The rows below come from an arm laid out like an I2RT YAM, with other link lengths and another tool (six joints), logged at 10 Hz.
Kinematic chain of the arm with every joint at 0, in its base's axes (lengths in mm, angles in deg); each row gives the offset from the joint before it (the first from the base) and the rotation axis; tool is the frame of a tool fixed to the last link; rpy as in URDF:
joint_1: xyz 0 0 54.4 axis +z
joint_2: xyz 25 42.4 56.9 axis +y
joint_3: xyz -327.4 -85.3 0 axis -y
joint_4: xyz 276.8 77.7 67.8 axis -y
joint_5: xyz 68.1 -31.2 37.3 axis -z
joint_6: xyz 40.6 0 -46.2 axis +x
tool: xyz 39 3 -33 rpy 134.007 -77.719 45.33
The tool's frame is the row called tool.
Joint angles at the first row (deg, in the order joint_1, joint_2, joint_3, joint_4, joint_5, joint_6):
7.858 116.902 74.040 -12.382 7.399 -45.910
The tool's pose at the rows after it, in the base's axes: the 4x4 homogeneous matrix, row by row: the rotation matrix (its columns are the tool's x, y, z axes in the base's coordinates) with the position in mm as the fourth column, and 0 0 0 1 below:
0.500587 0.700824 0.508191 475.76; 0.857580 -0.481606 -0.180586 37.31; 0.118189 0.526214 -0.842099 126.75; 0 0 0 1
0.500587 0.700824 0.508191 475.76; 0.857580 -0.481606 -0.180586 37.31; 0.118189 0.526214 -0.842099 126.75; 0 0 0 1
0.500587 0.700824 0.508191 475.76; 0.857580 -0.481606 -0.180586 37.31; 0.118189 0.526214 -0.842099 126.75; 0 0 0 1
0.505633 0.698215 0.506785 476.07; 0.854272 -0.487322 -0.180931 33.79; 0.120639 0.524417 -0.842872 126.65; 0 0 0 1
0.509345 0.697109 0.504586 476.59; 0.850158 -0.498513 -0.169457 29.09; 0.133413 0.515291 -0.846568 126.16; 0 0 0 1
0.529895 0.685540 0.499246 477.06; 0.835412 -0.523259 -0.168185 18.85; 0.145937 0.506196 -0.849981 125.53; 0 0 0 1
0.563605 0.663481 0.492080 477.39; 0.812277 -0.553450 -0.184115 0.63; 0.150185 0.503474 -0.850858 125.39; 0 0 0 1
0.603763 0.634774 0.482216 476.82; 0.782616 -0.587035 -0.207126 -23.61; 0.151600 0.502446 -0.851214 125.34; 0 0 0 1
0.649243 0.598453 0.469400 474.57; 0.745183 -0.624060 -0.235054 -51.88; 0.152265 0.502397 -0.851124 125.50; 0 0 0 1
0.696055 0.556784 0.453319 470.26; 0.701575 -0.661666 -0.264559 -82.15; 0.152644 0.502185 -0.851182 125.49; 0 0 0 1
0.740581 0.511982 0.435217 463.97; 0.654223 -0.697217 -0.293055 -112.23; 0.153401 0.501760 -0.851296 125.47; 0 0 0 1
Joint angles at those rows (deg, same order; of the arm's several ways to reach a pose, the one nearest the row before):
7.858 116.903 74.041 -12.404 7.399 -45.910
7.858 116.903 74.041 -12.404 7.399 -45.910
7.858 116.903 74.041 -12.404 7.399 -45.910
7.398 116.902 74.040 -12.403 7.180 -45.911
6.656 116.902 74.041 -12.404 6.131 -45.801
5.278 116.924 74.041 -12.427 5.388 -45.277
3.049 116.924 74.041 -12.426 5.213 -45.014
0.120 116.924 74.041 -12.426 5.103 -44.993
-3.289 116.902 74.041 -12.426 5.082 -44.970
-6.961 116.902 74.040 -12.426 5.082 -44.927
-10.655 116.901 74.040 -12.426 5.082 -44.839

